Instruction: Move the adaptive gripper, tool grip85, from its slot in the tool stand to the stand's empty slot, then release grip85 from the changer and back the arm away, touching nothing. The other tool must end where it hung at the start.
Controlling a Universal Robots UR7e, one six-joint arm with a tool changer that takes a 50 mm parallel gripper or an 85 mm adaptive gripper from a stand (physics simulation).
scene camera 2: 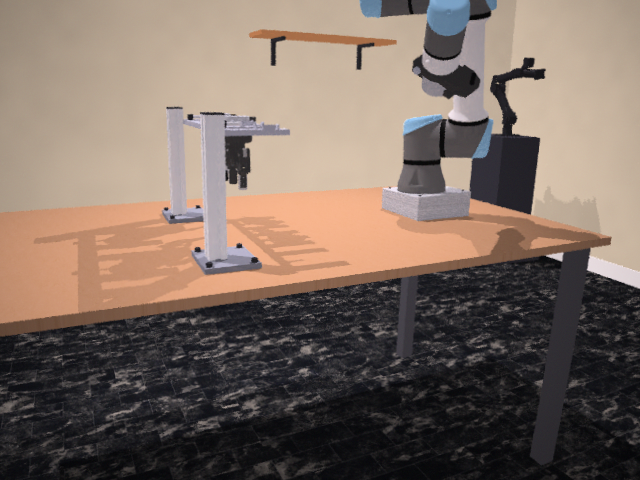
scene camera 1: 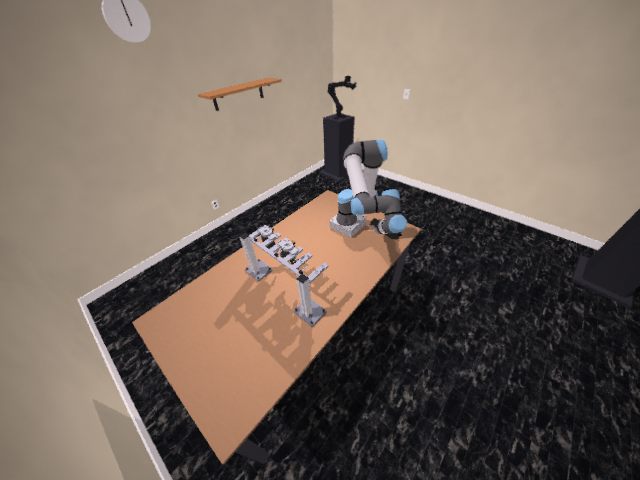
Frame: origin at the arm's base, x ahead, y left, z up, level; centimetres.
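Seen in the pictures: arm's base, origin of its link: (scene camera 2: 421,190) (scene camera 1: 346,219).
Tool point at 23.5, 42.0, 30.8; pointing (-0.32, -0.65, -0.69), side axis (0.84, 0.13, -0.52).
Note:
Offsets run from my tool point to a thing's middle, as dx, dy, dz. "spot": to the spot under its first point. Level surfaces: height alone.
The tool stand (scene camera 1: 305,297) (scene camera 2: 214,186) stands on the table, with a row of fork slots along its crossbar. Two tools hang in it: one tool {+38.0, -49.3, -17.7} (scene camera 1: 265,231) near the far end and another tool {+36.6, -31.4, -16.8} (scene camera 1: 285,245) around the middle. Their dark gripper bodies {spot: +37.4, -28.0, -17.9} (scene camera 2: 238,157) hang down overlapping in scene camera 2. Which one is grip85 and how its fingers stand are too small to tell. The slot by the near-end fork arm (scene camera 1: 318,271) (scene camera 2: 273,130) holds no visible tool. The arm's wrist (scene camera 1: 397,223) (scene camera 2: 443,43) is well away from the stand, with no gripper fingers visible on it.
The arm's base block (scene camera 1: 347,225) (scene camera 2: 442,204) sits on the table {dz -37.9} (scene camera 1: 206,361) (scene camera 2: 330,242), right of the stand in scene camera 2. A wall shelf (scene camera 1: 240,87) (scene camera 2: 323,37) and a dark pedestal (scene camera 1: 338,142) (scene camera 2: 516,170) with a small black arm are behind.

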